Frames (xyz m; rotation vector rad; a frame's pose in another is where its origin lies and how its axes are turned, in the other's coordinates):
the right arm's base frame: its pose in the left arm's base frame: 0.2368 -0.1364 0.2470 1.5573 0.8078 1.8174
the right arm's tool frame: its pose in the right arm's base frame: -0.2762 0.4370 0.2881 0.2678 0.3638 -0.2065
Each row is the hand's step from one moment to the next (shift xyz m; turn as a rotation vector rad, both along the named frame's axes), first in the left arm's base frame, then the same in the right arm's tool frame.
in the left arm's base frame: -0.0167 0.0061 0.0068 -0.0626 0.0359 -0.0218
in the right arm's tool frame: 0.0155 0.0016 -0.0109 0.0491 -0.0422 -0.0386
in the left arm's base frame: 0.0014 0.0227 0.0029 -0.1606 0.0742 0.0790
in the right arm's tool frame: 0.0182 -0.0061 0.0126 0.1667 0.0215 -0.0963
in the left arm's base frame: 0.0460 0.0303 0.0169 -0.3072 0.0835 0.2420
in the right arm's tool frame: 0.0084 0.0096 0.0562 0.3102 0.1468 -0.2053
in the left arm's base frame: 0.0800 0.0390 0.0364 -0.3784 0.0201 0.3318
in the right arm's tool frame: 0.0068 0.0285 0.0916 0.3313 0.2440 -0.2906
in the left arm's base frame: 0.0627 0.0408 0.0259 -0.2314 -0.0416 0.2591
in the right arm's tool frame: 0.0122 0.0159 0.0766 0.1834 0.2215 -0.1994
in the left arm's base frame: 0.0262 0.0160 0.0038 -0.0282 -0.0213 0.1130
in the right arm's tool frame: 0.0014 0.0007 0.0309 0.0427 0.1075 -0.0254
